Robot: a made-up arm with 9 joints. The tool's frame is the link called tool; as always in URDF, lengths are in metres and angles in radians.
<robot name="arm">
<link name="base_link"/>
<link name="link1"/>
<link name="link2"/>
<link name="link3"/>
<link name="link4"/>
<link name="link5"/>
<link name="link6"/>
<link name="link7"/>
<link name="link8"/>
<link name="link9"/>
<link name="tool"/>
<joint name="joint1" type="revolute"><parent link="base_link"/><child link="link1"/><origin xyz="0.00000 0.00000 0.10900"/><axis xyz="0 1 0"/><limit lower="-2.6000" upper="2.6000" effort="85" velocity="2.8"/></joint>
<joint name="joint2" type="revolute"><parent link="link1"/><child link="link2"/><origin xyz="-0.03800 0.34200 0.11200"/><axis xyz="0 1 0"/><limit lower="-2.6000" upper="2.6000" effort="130" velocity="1.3"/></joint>
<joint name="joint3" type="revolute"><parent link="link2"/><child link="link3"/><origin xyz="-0.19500 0.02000 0.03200"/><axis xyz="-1 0 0"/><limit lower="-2.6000" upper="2.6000" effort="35" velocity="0.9"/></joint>
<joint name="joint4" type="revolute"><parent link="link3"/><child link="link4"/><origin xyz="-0.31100 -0.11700 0.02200"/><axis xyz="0 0 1"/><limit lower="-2.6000" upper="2.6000" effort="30" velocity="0.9"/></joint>
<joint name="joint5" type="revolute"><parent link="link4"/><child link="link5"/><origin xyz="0.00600 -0.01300 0.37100"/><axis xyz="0 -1 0"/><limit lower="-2.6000" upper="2.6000" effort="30" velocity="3"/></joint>
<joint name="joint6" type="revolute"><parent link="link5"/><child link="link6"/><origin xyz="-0.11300 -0.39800 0.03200"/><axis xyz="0 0 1"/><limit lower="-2.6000" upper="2.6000" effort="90" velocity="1.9"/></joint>
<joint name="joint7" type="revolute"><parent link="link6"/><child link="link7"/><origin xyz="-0.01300 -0.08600 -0.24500"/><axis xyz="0 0 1"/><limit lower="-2.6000" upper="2.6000" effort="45" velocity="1.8"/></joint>
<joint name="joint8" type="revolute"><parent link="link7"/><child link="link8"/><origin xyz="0.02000 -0.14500 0.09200"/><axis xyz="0 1 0"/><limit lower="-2.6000" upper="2.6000" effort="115" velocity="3"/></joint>
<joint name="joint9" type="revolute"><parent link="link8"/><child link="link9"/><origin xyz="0.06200 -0.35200 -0.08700"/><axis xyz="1 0 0"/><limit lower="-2.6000" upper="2.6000" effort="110" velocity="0.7"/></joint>
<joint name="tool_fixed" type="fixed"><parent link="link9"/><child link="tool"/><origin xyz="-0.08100 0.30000 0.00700"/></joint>
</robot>
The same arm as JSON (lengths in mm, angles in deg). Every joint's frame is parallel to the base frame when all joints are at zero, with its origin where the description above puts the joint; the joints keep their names.
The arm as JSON. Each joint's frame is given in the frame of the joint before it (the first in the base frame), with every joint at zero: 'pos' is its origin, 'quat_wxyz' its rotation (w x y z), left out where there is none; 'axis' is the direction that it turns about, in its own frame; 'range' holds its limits. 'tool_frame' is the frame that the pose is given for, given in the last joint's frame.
{
  "length_unit": "mm",
  "angle_unit": "deg",
  "joints": [
    {
      "joint": "joint1",
      "pos": [
        0.0,
        0.0,
        109.0
      ],
      "axis": [
        0.0,
        1.0,
        0.0
      ],
      "range": [
        -148.97,
        148.97
      ]
    },
    {
      "joint": "joint2",
      "pos": [
        -38.0,
        342.0,
        112.0
      ],
      "axis": [
        0.0,
        1.0,
        0.0
      ],
      "range": [
        -148.97,
        148.97
      ]
    },
    {
      "joint": "joint3",
      "pos": [
        -195.0,
        20.0,
        32.0
      ],
      "axis": [
        -1.0,
        0.0,
        0.0
      ],
      "range": [
        -148.97,
        148.97
      ]
    },
    {
      "joint": "joint4",
      "pos": [
        -311.0,
        -117.0,
        22.0
      ],
      "axis": [
        0.0,
        0.0,
        1.0
      ],
      "range": [
        -148.97,
        148.97
      ]
    },
    {
      "joint": "joint5",
      "pos": [
        6.0,
        -13.0,
        371.0
      ],
      "axis": [
        0.0,
        -1.0,
        0.0
      ],
      "range": [
        -148.97,
        148.97
      ]
    },
    {
      "joint": "joint6",
      "pos": [
        -113.0,
        -398.0,
        32.0
      ],
      "axis": [
        0.0,
        0.0,
        1.0
      ],
      "range": [
        -148.97,
        148.97
      ]
    },
    {
      "joint": "joint7",
      "pos": [
        -13.0,
        -86.0,
        -245.0
      ],
      "axis": [
        0.0,
        0.0,
        1.0
      ],
      "range": [
        -148.97,
        148.97
      ]
    },
    {
      "joint": "joint8",
      "pos": [
        20.0,
        -145.0,
        92.0
      ],
      "axis": [
        0.0,
        1.0,
        0.0
      ],
      "range": [
        -148.97,
        148.97
      ]
    },
    {
      "joint": "joint9",
      "pos": [
        62.0,
        -352.0,
        -87.0
      ],
      "axis": [
        1.0,
        0.0,
        0.0
      ],
      "range": [
        -148.97,
        148.97
      ]
    }
  ],
  "tool_frame": {
    "pos": [
      -81.0,
      300.0,
      7.0
    ]
  }
}

